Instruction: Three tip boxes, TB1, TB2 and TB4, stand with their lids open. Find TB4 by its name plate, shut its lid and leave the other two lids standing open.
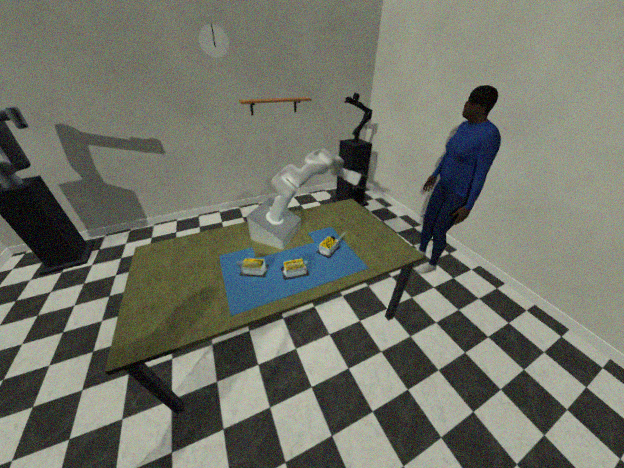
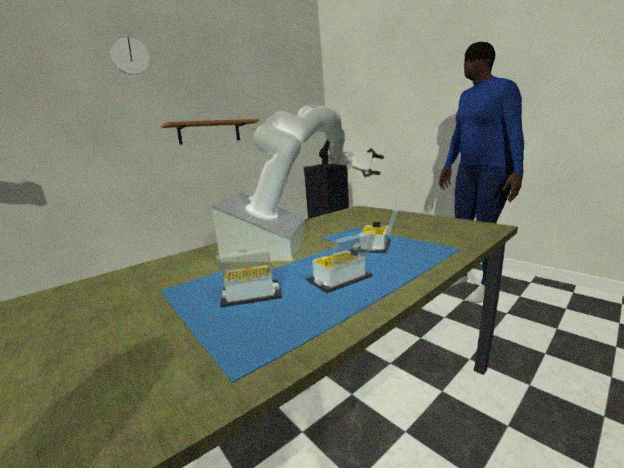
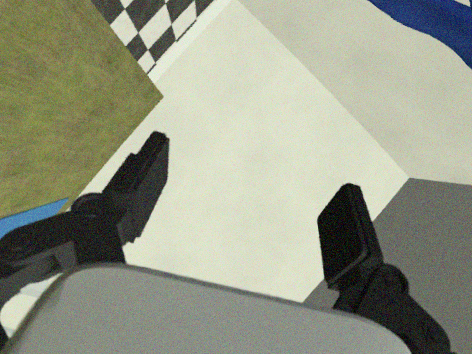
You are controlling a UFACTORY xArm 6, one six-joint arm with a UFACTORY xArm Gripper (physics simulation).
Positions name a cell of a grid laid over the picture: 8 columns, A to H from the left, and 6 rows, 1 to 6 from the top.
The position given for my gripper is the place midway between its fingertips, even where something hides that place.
In view: my gripper (image 3: E4), a clear lid (image 2: D4) and a blue mat (image 2: D5).
The blue mat is seen too in image 1 (image 1: D4).
